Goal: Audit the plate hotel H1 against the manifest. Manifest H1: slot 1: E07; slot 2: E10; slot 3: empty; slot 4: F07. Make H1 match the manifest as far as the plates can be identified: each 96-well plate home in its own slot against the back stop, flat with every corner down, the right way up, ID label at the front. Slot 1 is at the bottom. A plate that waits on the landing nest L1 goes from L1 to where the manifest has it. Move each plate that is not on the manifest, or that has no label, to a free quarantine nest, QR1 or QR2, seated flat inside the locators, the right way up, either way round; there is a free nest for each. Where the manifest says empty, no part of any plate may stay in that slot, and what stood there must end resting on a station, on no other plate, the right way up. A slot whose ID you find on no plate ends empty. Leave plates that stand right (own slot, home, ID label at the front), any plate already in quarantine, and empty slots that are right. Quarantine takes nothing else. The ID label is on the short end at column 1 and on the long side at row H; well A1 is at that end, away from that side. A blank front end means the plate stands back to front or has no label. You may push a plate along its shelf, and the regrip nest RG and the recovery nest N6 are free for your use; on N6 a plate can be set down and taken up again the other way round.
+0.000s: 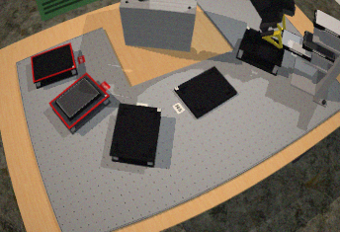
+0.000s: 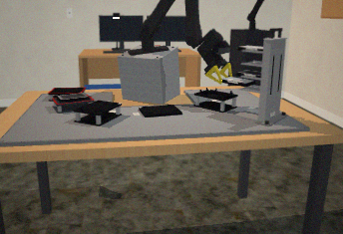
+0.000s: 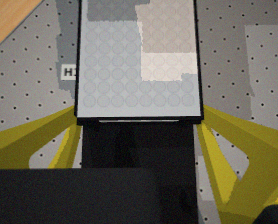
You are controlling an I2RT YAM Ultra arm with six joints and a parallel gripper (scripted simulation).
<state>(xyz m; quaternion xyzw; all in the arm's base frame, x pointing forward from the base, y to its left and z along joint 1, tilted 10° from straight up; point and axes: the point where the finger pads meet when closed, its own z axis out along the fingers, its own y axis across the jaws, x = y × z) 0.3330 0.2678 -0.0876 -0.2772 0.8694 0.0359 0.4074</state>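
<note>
Now: the pale grey 96-well plate 50 mm ahead of my hand and 30 mm to the left of it. Round my hand: A1 mark 140 mm behind, 20 mm to the right, 70 mm below; H1 tag 20 mm ahead, 130 mm to the left, 130 mm below; black regrip nest RG 40 mm behind, 20 mm to the right, 80 mm below.
</note>
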